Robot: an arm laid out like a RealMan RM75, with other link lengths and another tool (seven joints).
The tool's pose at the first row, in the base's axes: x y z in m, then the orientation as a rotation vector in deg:
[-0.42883 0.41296 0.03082 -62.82 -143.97 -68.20]
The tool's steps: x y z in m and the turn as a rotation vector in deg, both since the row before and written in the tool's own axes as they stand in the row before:
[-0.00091 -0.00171 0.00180 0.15 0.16 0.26]
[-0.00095 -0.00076 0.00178 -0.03 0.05 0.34]
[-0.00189 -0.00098 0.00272 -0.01 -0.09 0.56]
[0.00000 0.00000 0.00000 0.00 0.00 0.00]
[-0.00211 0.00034 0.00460 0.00 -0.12 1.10]
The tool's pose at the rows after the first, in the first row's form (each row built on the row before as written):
[-0.42903 0.41304 0.02818 -62.94 -143.68 -67.97]
[-0.42858 0.41348 0.02612 -63.29 -143.35 -67.94]
[-0.42747 0.41399 0.02289 -64.00 -142.94 -67.78]
[-0.42747 0.41399 0.02289 -64.00 -142.94 -67.78]
[-0.42501 0.41627 0.01909 -65.33 -142.09 -67.46]

